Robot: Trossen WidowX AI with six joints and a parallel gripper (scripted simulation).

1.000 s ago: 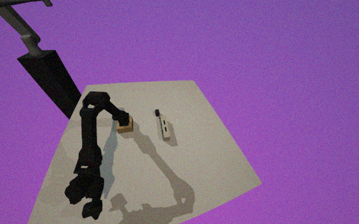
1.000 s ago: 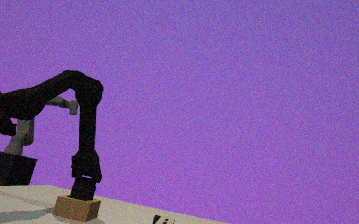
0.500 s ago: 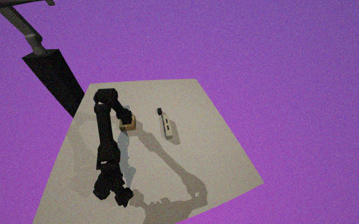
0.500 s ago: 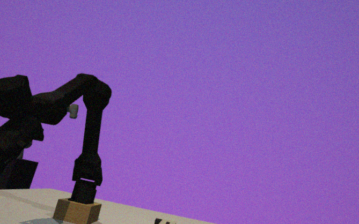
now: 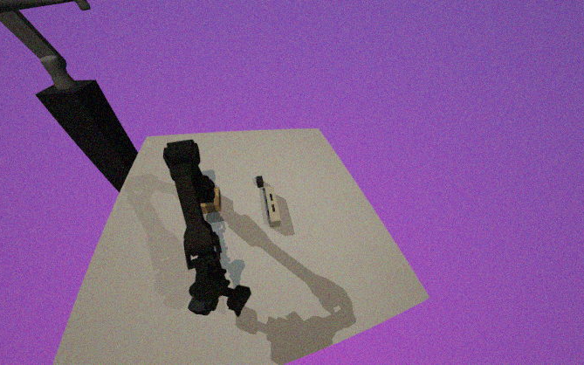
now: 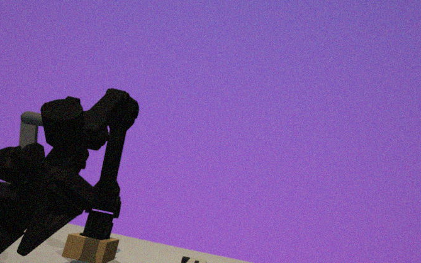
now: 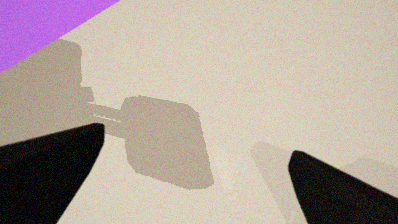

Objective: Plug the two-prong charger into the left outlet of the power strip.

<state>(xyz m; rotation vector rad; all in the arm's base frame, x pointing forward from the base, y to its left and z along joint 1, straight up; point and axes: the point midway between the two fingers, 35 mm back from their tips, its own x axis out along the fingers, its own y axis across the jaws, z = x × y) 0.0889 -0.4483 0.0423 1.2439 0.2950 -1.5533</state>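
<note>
Right now the black two-prong charger is 16 cm ahead of my gripper tip, 59 cm to the left of it and 5 cm below it.
</note>
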